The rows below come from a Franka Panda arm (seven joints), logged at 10 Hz.
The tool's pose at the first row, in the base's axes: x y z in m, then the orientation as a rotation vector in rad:
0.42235 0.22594 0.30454 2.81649 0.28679 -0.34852
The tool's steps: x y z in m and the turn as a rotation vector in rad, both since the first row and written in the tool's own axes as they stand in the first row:
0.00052 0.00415 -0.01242 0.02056 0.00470 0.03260
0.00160 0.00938 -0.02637 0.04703 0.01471 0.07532
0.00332 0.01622 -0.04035 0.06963 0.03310 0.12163
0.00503 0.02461 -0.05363 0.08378 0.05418 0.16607
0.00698 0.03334 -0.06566 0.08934 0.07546 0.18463
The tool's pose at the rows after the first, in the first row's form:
0.42637 0.22592 0.31701 2.83902 0.23934 -0.33961
0.43150 0.22545 0.33104 2.86790 0.17725 -0.32206
0.43760 0.22358 0.34533 2.89356 0.11145 -0.29048
0.44391 0.22003 0.35938 2.90999 0.04956 -0.25315
0.45026 0.21583 0.37229 2.91871 0.02624 -0.21949

